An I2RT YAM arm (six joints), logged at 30 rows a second.
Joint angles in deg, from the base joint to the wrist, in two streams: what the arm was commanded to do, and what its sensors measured. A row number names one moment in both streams.
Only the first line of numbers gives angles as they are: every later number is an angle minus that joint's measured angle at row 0.
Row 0, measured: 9.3, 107.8, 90.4, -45.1, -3.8, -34.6
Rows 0 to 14, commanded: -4.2, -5.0, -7.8, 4.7, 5.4, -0.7; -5.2, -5.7, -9.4, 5.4, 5.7, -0.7; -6.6, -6.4, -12.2, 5.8, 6.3, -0.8; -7.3, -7.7, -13.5, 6.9, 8.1, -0.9; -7.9, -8.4, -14.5, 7.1, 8.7, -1.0; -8.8, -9.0, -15.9, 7.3, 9.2, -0.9; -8.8, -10.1, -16.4, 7.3, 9.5, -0.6; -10.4, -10.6, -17.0, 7.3, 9.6, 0.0; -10.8, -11.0, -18.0, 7.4, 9.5, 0.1; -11.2, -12.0, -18.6, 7.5, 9.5, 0.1; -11.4, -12.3, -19.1, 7.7, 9.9, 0.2; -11.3, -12.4, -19.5, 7.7, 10.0, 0.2; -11.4, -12.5, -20.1, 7.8, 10.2, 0.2; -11.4, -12.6, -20.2, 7.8, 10.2, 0.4; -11.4, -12.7, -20.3, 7.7, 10.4, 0.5
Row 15, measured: -11.5, -10.0, -20.1, 5.3, 8.8, -0.5
